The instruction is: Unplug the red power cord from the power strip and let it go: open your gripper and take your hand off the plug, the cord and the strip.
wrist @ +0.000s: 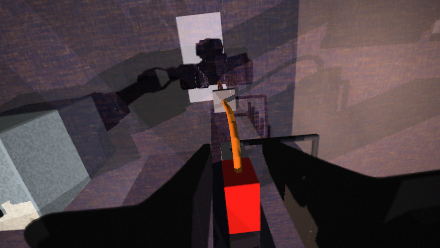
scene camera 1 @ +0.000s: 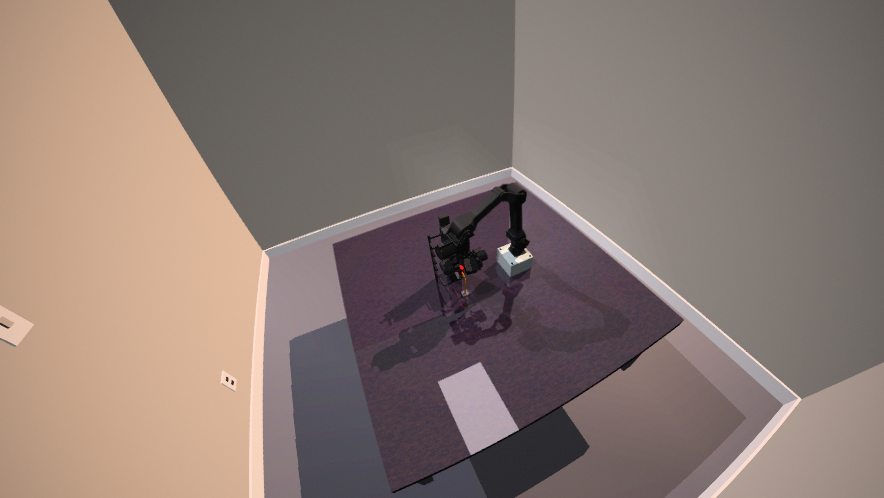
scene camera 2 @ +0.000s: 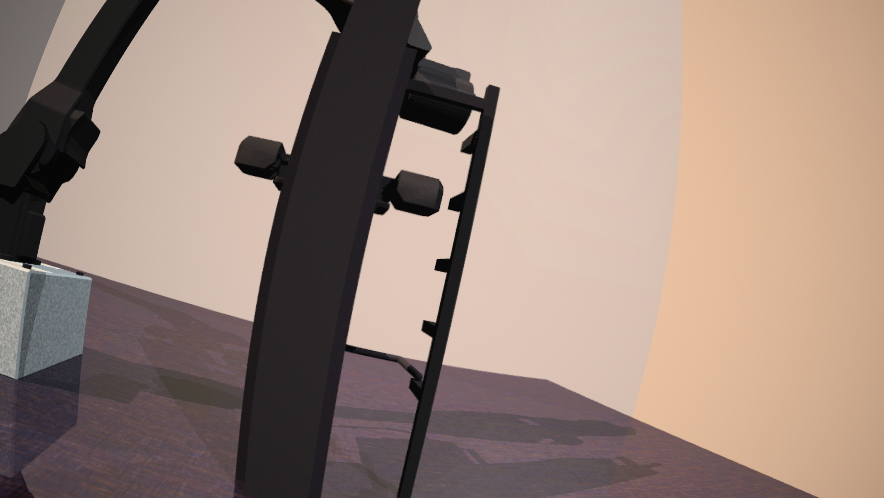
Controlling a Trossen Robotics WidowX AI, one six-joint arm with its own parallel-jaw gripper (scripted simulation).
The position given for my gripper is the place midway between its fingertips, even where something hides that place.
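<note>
I can see my gripper (scene camera 1: 464, 274) from the scene camera, and the wrist view shows me the gripper (wrist: 236, 147) as well.
</note>
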